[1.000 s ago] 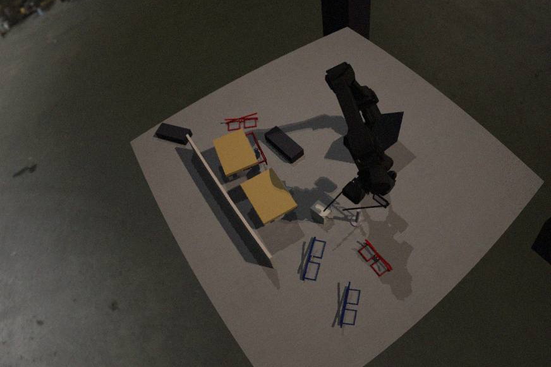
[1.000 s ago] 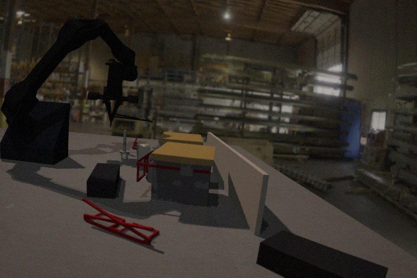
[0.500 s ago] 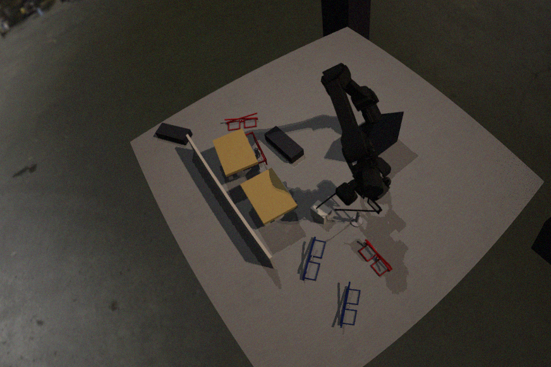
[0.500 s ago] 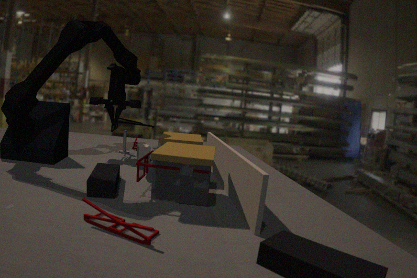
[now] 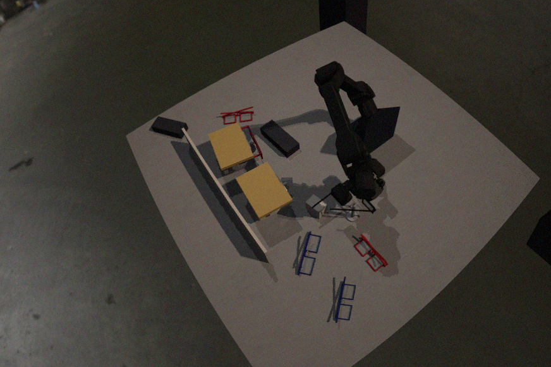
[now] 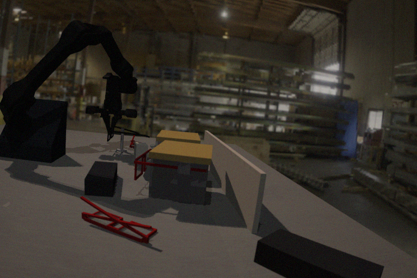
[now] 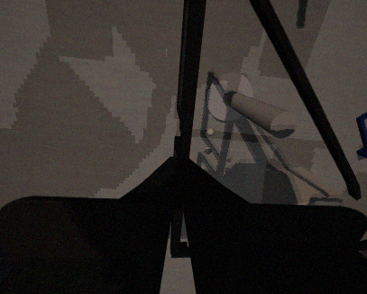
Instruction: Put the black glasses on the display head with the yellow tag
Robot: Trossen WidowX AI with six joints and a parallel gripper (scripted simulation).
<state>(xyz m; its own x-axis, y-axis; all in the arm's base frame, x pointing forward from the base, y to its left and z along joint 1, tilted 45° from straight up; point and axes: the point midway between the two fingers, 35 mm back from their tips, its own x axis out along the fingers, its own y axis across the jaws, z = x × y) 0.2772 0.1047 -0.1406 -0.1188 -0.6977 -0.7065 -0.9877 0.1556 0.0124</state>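
The grey post stand lies 5 cm ahead of my gripper tip, 4 cm below it and 3 cm to the left of it. Round my gripper tip: white block: 11 cm ahead, 7 cm to the right, 4 cm below; display head: 20 cm to the right, 19 cm ahead; white board: 34 cm to the right, 32 cm ahead, 1 cm below.
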